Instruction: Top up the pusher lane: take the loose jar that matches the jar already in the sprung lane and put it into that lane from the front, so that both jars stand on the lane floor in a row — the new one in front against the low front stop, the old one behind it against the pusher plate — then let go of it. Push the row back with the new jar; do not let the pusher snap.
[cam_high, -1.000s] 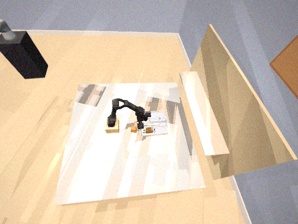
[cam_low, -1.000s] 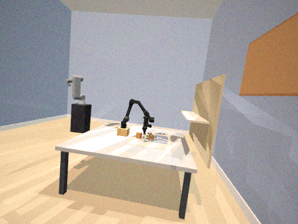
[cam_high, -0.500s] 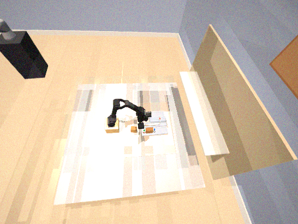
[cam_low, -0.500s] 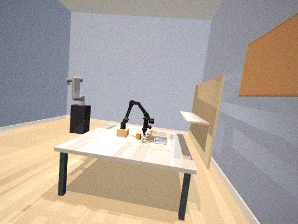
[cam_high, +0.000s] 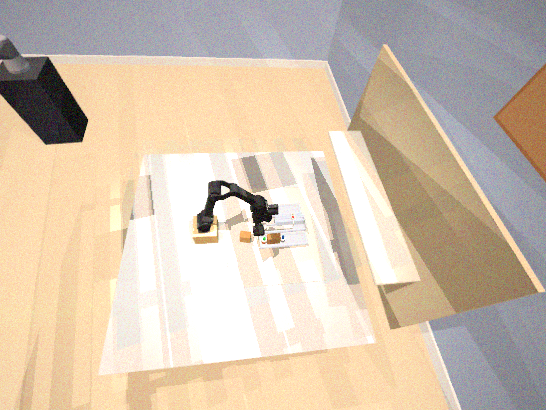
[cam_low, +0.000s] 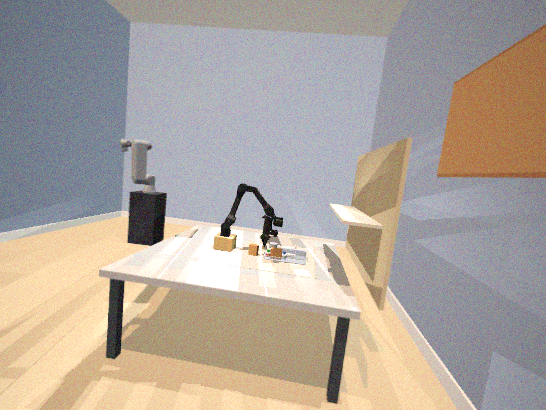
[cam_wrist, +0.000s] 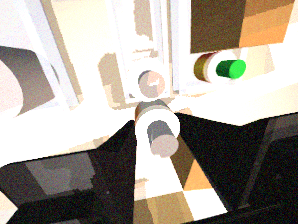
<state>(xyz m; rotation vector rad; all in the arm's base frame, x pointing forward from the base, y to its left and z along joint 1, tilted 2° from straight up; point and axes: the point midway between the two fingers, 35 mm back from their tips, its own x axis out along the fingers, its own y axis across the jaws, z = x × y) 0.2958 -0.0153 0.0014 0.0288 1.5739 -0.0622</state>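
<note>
Right now the brown block is 70 mm behind my gripper tip, 50 mm to the right of it and 20 mm below it.
</note>
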